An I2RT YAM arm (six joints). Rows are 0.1 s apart.
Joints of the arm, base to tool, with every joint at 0 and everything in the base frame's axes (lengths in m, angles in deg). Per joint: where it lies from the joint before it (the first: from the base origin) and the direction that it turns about. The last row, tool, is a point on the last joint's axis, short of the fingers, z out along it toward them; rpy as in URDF.
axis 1: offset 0 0 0.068 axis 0 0 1
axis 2: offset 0.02 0.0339 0.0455 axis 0 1 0
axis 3: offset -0.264 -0.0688 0 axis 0 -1 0
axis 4: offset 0.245 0.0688 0.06 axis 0 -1 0
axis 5: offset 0.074 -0.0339 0.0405 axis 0 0 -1
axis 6: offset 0.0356 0 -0.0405 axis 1 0 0
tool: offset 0 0 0 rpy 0 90 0
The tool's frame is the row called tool.
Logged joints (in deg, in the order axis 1, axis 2, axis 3, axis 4, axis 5, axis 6), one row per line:
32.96, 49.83, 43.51, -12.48, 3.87, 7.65
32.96, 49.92, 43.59, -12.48, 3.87, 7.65
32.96, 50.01, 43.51, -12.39, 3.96, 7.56
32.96, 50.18, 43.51, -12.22, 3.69, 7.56
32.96, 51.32, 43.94, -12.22, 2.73, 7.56
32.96, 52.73, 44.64, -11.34, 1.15, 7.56
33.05, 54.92, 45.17, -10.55, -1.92, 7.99
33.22, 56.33, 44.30, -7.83, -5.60, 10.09
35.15, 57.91, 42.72, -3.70, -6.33, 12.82
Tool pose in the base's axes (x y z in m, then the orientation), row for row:
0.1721, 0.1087, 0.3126, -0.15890, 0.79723, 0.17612, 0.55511
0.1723, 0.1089, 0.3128, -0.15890, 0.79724, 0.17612, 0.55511
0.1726, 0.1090, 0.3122, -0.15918, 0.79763, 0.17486, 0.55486
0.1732, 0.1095, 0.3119, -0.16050, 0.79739, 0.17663, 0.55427
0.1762, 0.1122, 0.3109, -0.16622, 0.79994, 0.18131, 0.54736
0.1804, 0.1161, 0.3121, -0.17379, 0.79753, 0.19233, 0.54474
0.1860, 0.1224, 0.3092, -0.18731, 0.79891, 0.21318, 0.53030
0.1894, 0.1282, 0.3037, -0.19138, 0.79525, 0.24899, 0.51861
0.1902, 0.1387, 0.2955, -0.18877, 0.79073, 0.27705, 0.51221
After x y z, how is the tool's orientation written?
As a quaternion, x y z w.
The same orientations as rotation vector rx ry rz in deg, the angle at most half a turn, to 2 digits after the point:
-21.50, 107.89, 23.83
-21.50, 107.89, 23.83
-21.54, 107.95, 23.67
-21.73, 107.95, 23.91
-22.57, 108.61, 24.62
-23.62, 108.40, 26.14
-25.62, 109.26, 29.15
-26.31, 109.31, 34.22
-26.02, 108.99, 38.19

